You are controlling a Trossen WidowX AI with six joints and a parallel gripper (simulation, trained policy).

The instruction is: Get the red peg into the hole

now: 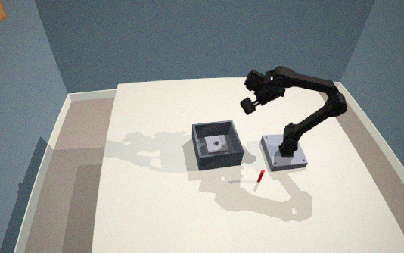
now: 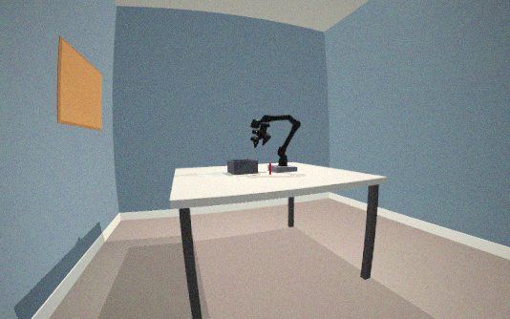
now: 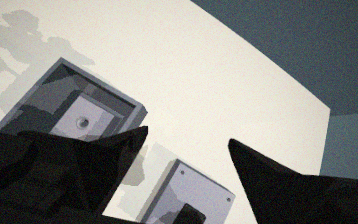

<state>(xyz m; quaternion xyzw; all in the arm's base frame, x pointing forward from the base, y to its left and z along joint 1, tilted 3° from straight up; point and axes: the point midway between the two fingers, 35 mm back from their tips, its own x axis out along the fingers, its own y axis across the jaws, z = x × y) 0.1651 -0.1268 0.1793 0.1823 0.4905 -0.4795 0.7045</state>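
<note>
The red peg lies 27 cm to the left of my gripper tip, 16 cm below it and 1 cm behind it. Round my gripper tip: plate 17 cm ahead, 15 cm below, 10 cm to the left; box 17 cm below, 17 cm ahead, 10 cm to the left.
</note>
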